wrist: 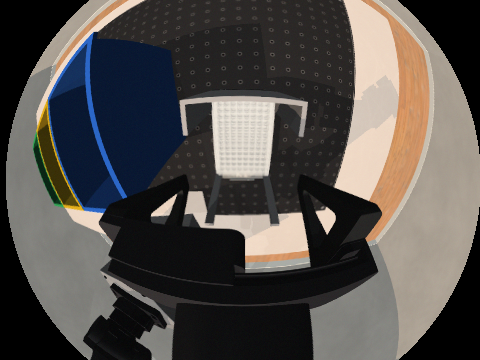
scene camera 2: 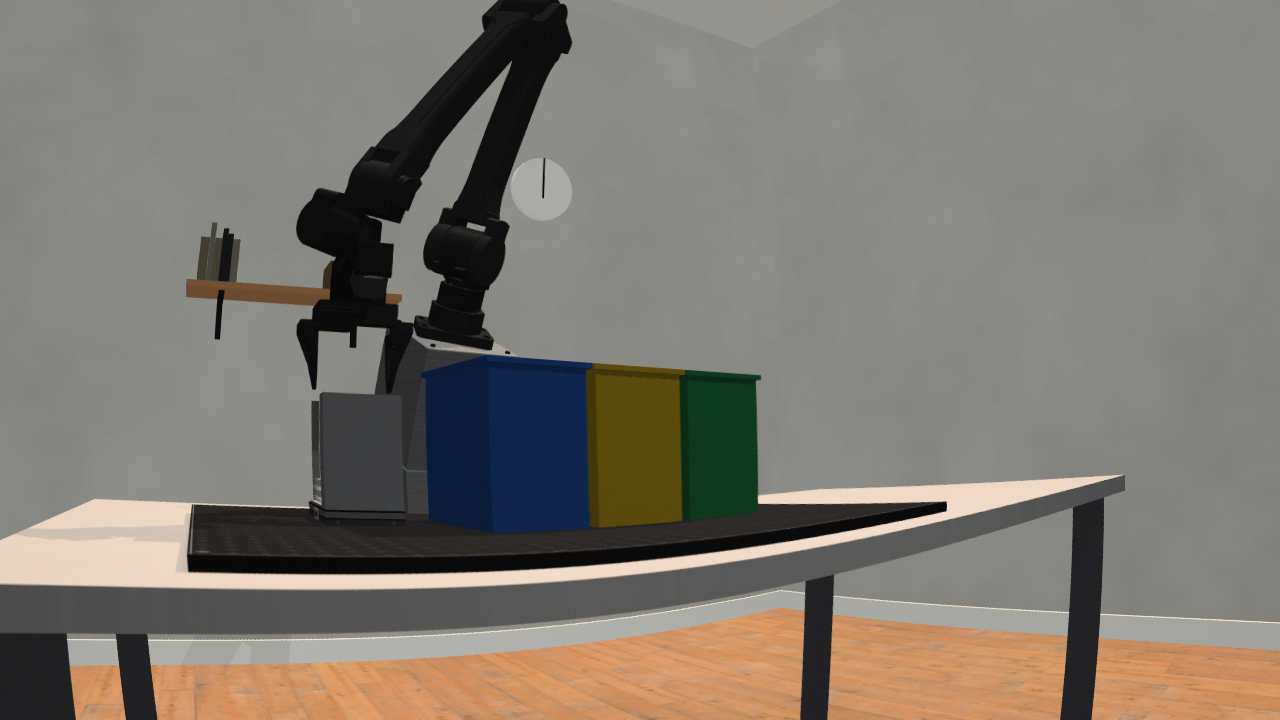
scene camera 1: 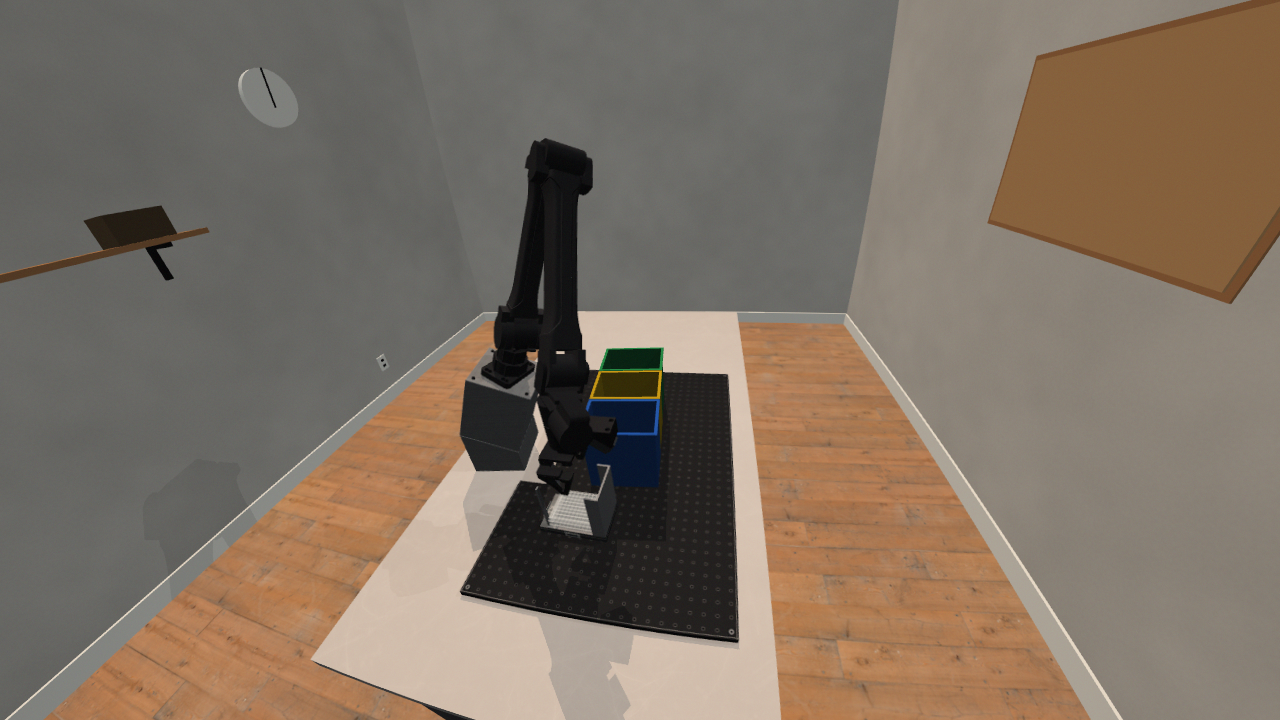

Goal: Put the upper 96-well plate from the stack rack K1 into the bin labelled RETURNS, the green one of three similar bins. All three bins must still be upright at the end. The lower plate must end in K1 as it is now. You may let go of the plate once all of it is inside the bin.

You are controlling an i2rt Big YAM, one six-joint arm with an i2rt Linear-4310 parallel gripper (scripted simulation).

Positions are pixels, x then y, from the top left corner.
Labels:
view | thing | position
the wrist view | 96-well plate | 235,133
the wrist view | yellow bin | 67,197
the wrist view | blue bin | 135,125

